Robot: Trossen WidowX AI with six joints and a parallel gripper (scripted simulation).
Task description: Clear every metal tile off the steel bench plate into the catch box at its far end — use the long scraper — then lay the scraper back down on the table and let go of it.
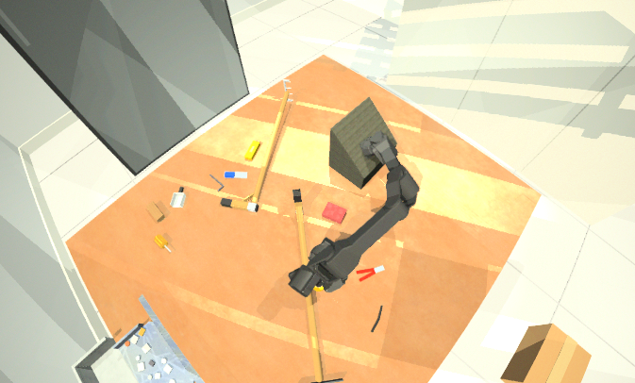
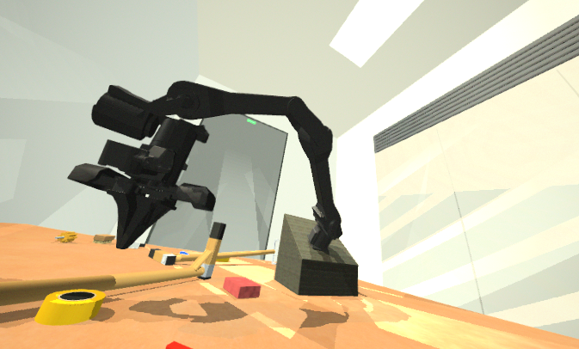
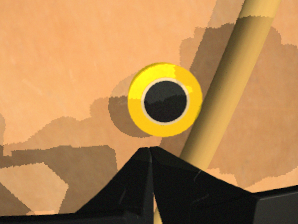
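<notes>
My gripper tip is now 5 cm short of the long scraper, 1 cm to the left of it and 1 cm above it. Also, from my gripper tip: red clip 14 cm behind, 10 cm to the left, 7 cm below; then yellow tape roll 2 cm ahead, 1 cm to the left, 6 cm below; then black strip 4 cm behind, 22 cm to the left, 7 cm below.
</notes>
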